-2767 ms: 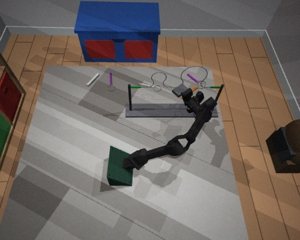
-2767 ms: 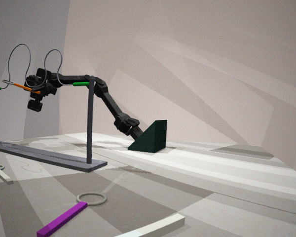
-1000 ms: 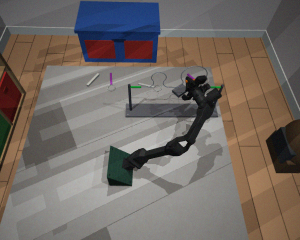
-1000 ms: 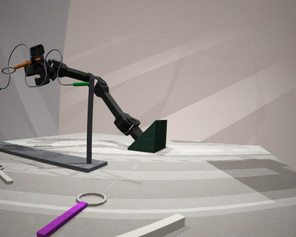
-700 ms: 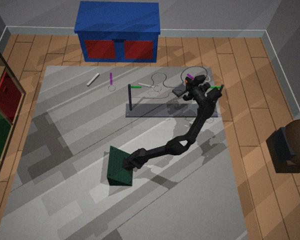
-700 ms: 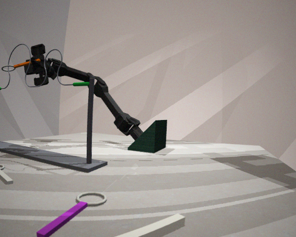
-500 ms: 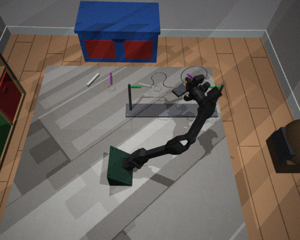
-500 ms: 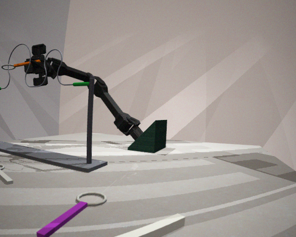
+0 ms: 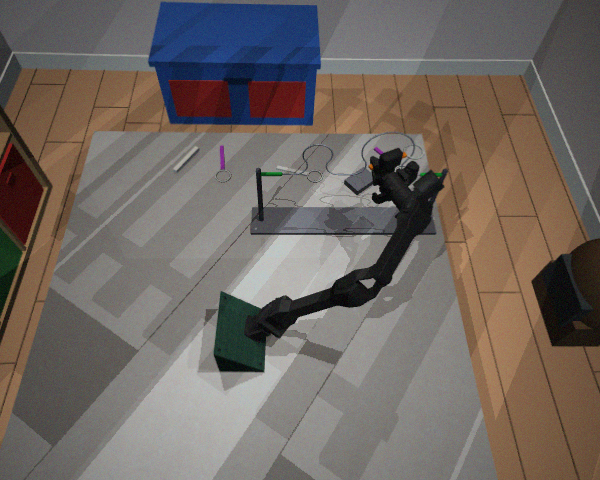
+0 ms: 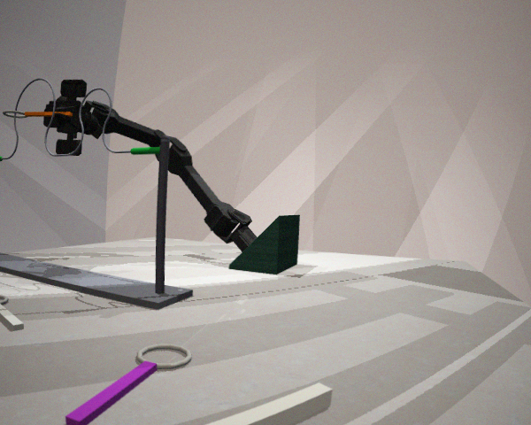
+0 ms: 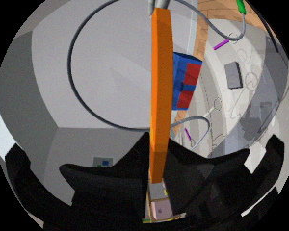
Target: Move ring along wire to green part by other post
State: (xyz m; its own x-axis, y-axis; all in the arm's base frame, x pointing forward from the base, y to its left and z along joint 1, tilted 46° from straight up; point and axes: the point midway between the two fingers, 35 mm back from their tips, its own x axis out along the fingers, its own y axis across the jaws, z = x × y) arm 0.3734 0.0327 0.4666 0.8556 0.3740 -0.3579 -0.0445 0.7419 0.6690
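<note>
The ring with orange handle lies 80 mm to the right of my gripper tip and 20 mm ahead of it. The rest, counted from my gripper tip: white-handled ring (360 mm below, 220 mm ahead, 200 mm to the left); then grey box (350 mm below, 200 mm ahead, 10 mm to the right); then purple-handled ring (510 mm to the left, 360 mm below, 220 mm ahead).
</note>
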